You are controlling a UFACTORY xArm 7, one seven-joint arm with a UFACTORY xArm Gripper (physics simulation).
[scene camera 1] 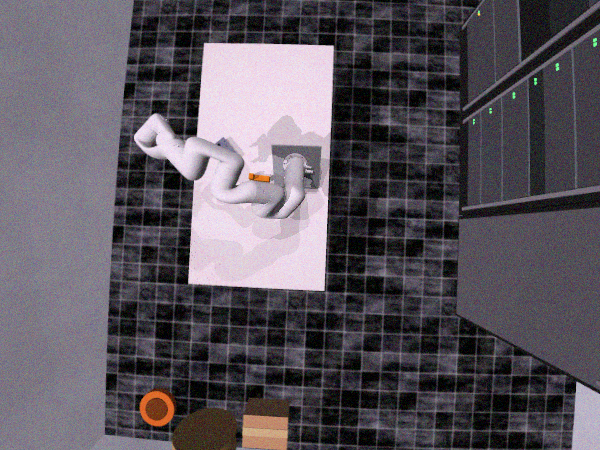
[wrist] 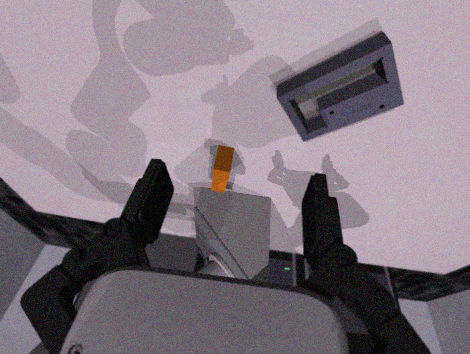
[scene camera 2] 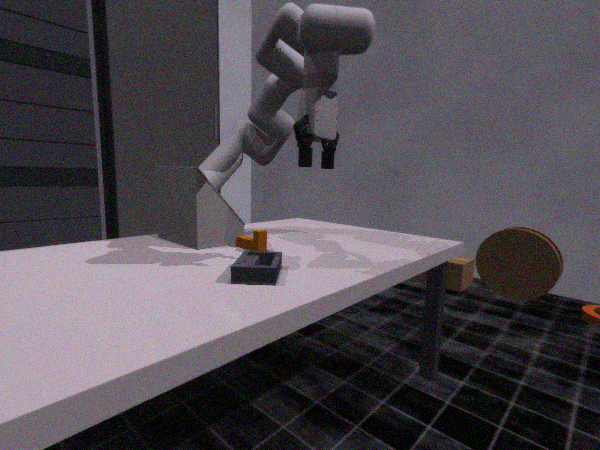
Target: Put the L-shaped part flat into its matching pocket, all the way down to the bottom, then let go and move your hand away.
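Seen in the pictures: gripper, fingertip midpoint: (wrist: 236, 180) (scene camera 2: 316, 167); arm's base, link origin: (scene camera 1: 295, 164) (wrist: 226, 275) (scene camera 2: 197, 190).
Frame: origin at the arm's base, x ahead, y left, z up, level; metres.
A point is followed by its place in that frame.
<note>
The orange L-shaped part (scene camera 1: 259, 177) @[y 0.063, x 0.203, z -0.129 m] (scene camera 2: 254, 241) @[y 0.051, x 0.240, z -0.129 m] (wrist: 222, 167) @[y 0.066, x 0.257, z -0.107 m] stands on the table near the arm's base, with one leg pointing up and the other along the table towards the base. The dark blue-grey pocket block (scene camera 1: 222, 143) @[y -0.105, x 0.441, z -0.123 m] (scene camera 2: 256, 268) @[y -0.108, x 0.477, z -0.125 m] (wrist: 350, 89) @[y -0.077, x 0.433, z -0.141 m] lies on the table; its L-shaped pocket opens upward and is empty. In scene camera 1 the arm hides much of the block. My gripper (scene camera 2: 316, 162) @[y 0.062, x 0.466, z 0.076 m] (wrist: 236, 180) @[y 0.062, x 0.466, z 0.076 m] is open and empty, high above the table. The gripper does not show in scene camera 1.
The white table (scene camera 1: 265, 85) @[y -0.497, x 0.252, z -0.159 m] (scene camera 2: 125, 320) @[y -0.352, x 0.492, z -0.159 m] carries the grey wedge-shaped base (scene camera 1: 280, 152) @[y -0.038, x 0.078, z 0.047 m] (scene camera 2: 220, 225) @[y 0.014, x 0.116, z -0.097 m] (wrist: 240, 225) @[y 0.000, x 0.118, z -0.075 m] close beside the orange part. A dark rack (scene camera 1: 525, 260) stands beyond the table. An orange ring-shaped object (scene camera 1: 172, 407), a brown round object (scene camera 1: 205, 430) and a wooden box (scene camera 1: 265, 425) are off the table.
</note>
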